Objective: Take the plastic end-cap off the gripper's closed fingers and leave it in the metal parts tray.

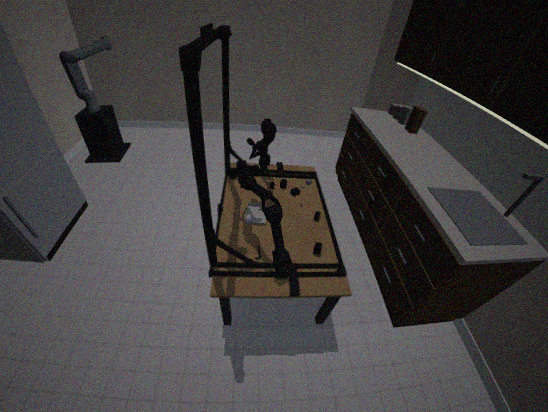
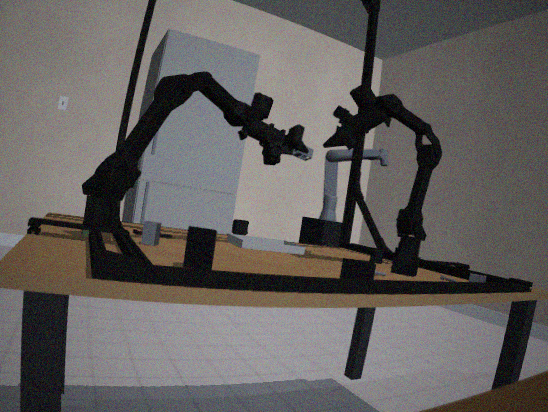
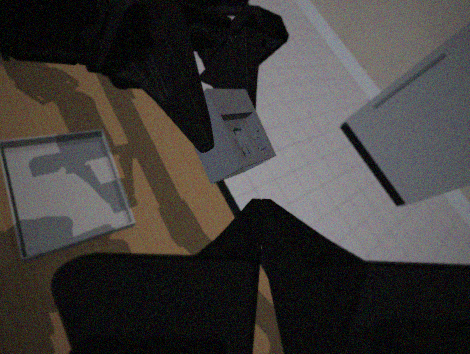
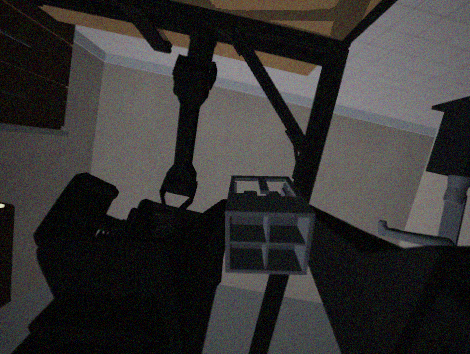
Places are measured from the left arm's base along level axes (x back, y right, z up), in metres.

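Where they show: left gripper, fingertip midpoint: (image 1: 249, 158) (image 2: 323, 146) (image 3: 260, 208) (image 4: 211, 221); right gripper, fingertip midpoint: (image 2: 304, 153) (image 3: 230, 145) (image 4: 261, 207); left arm's base at its link origin: (image 1: 263, 170) (image 4: 204, 35); right arm's base at its link origin: (image 1: 281, 272) (image 2: 98, 226).
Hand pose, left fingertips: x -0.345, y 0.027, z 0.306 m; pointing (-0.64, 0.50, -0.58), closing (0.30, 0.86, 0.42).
Note:
Each offset is from my left fingertips to the top centre of the thing. Level surfaces: height alone.
A grey plastic end-cap {dx -0.059, dy +0.014, dz -0.006 m} (image 2: 305, 154) (image 3: 237, 137) (image 4: 265, 239), a small box with a four-cell open face, sits between the fingers of my right gripper (image 2: 303, 153) (image 4: 261, 207), high above the table. My right gripper is shut on it. My left gripper (image 2: 326, 143) (image 3: 260, 208) is shut and empty, its closed fingertips pointing at the cap a short gap away. The shallow metal parts tray {dx -0.158, dy -0.104, dz -0.304 m} (image 1: 254, 216) (image 2: 265, 243) (image 3: 56, 198) lies empty on the wooden table {dz -0.325 m} (image 1: 247, 288) (image 2: 52, 266), below and beside the cap.
A black gantry frame (image 1: 194, 132) and black rails border the table. Dark blocks {dx -0.353, dy -0.534, dz -0.263 m} (image 1: 317, 248) {dx -0.063, dy -0.509, dz -0.285 m} (image 1: 316, 216) (image 2: 200, 248) and a small grey block {dx -0.448, dy -0.349, dz -0.280 m} (image 2: 150, 232) stand on the table. A counter with drawers (image 1: 398, 230) is to the right.

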